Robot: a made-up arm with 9 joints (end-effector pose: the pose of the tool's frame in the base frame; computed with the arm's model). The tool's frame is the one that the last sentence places. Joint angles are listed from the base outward.
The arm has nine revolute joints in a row. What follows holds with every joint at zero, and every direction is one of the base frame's.
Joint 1 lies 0.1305 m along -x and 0.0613 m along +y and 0.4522 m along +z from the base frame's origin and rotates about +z.
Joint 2 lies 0.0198 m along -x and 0.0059 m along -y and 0.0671 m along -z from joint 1 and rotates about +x.
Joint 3 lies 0.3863 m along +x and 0.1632 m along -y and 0.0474 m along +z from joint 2 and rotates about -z.
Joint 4 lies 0.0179 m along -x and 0.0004 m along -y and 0.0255 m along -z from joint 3 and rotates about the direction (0.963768, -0.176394, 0.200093).
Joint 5 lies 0.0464 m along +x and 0.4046 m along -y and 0.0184 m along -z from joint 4 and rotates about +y.
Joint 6 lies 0.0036 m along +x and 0.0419 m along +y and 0.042 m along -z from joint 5 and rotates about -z.
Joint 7 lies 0.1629 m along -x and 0.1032 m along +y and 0.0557 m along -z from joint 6 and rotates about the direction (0.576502, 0.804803, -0.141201).
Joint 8 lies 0.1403 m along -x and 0.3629 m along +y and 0.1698 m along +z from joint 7 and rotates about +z.
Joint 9 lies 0.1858 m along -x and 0.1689 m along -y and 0.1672 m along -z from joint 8 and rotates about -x.
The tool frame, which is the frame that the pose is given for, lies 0.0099 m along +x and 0.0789 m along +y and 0.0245 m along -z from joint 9; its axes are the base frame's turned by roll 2.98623, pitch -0.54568 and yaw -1.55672 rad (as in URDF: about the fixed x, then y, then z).
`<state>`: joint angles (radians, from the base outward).
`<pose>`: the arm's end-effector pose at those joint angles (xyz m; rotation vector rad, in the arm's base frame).
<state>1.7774 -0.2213 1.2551 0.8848 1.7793 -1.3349 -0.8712 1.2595 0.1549</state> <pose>0.2118 -0.0609 0.2363 -1.2239 -0.9759 0.1907</pose>
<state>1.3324 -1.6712 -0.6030 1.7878 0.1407 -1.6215 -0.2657 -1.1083 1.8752</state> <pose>0.8422 -0.1055 0.3272 -1.7969 -0.7351 -2.1825</pose>
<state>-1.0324 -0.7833 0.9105 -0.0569 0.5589 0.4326 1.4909 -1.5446 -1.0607</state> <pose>-0.0512 -0.5550 0.9165 2.5975 0.2265 0.6135</pose>
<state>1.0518 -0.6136 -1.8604 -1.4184 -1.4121 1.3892 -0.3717 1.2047 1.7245</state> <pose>-0.1542 0.4109 0.5042 -0.0157 0.4809 -0.9560</pose>
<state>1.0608 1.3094 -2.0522 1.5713 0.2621 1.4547 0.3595 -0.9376 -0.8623</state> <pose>0.1700 0.0333 0.6785 1.8386 0.4195 -0.6494</pose>
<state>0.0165 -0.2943 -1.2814 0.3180 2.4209 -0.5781 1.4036 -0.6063 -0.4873</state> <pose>0.4579 0.2711 0.1716 -0.9922 0.2941 0.0243</pose>
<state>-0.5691 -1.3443 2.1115 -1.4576 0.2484 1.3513 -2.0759 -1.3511 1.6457</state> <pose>0.1418 0.5180 0.0679 -0.6429 3.0001 -0.5990</pose>
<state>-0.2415 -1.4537 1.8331 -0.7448 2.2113 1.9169 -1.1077 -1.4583 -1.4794</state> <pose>0.3819 0.1183 -0.1988 -1.4678 -0.6734 0.2472</pose>
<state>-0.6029 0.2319 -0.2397 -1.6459 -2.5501 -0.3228 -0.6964 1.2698 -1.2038</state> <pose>0.2707 -0.6415 0.5492 0.7830 0.8740 1.6361</pose>
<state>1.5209 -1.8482 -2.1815 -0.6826 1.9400 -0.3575 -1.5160 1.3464 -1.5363</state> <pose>-0.5602 0.4667 0.4920 -1.1935 -0.2853 0.3124</pose>
